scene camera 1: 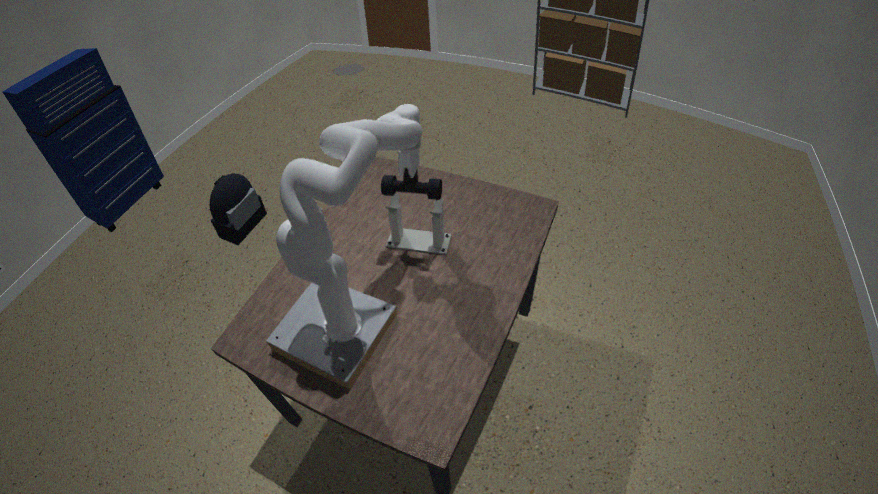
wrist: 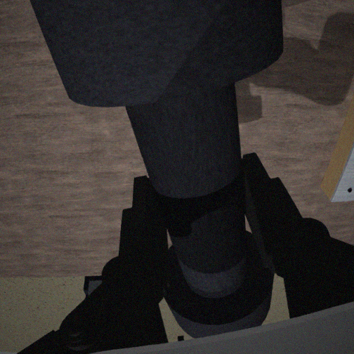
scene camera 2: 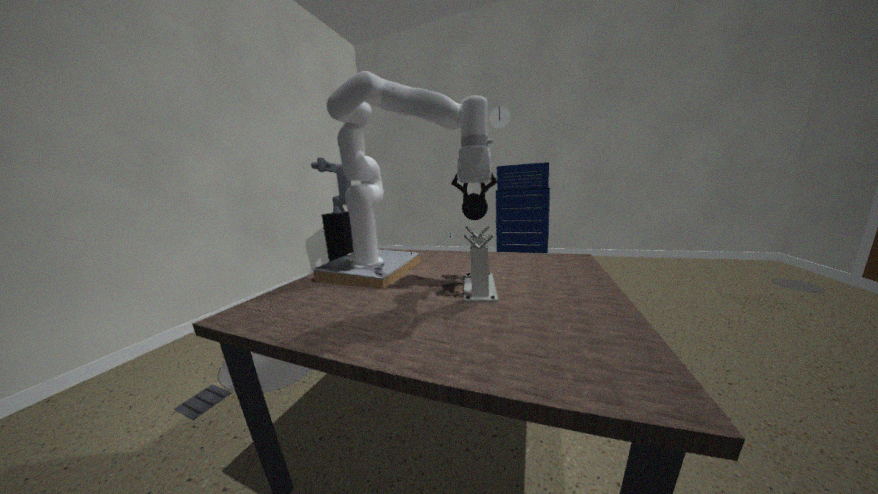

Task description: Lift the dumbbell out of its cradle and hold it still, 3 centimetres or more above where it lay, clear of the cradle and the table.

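Seen in the pictures: gripper, fingertip midpoint: (scene camera 1: 411,188); arm's base, link origin: (scene camera 1: 342,325) (scene camera 2: 367,263).
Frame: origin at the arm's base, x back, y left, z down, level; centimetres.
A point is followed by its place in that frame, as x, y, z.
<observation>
The black dumbbell (scene camera 1: 421,187) @[-44.8, -9.7, -23.5] (scene camera 2: 474,207) @[-47.1, -15.2, -22.2] (wrist: 185,135) hangs roughly level, with its two heads on either side of the handle. My gripper (scene camera 1: 409,181) @[-45.3, -5.7, -21.8] (scene camera 2: 474,195) @[-45.3, -5.7, -21.8] (wrist: 199,189) is shut on its handle, one black finger on each side in the wrist view. The pale cradle (scene camera 1: 437,228) @[-45.4, -14.2, -5.6] (scene camera 2: 479,270) @[-47.9, -14.9, -4.1] stands on the table (scene camera 1: 491,258) @[-47.4, -33.8, 4.9] (scene camera 2: 552,344) @[-65.8, -34.0, 5.0] below, with two posts topped by V-shaped forks. In scene camera 2 a gap shows between the dumbbell and the forks, so they are apart. The cradle does not show in the wrist view.
The arm's base plate (scene camera 1: 306,313) @[0.9, 13.9, -0.4] (scene camera 2: 392,262) @[-9.5, 3.9, 0.4] (wrist: 345,180) is on the same table. A blue tool cabinet (scene camera 1: 92,141) (scene camera 2: 522,215) and a shelf rack (scene camera 1: 589,95) stand on the floor away from the table.
</observation>
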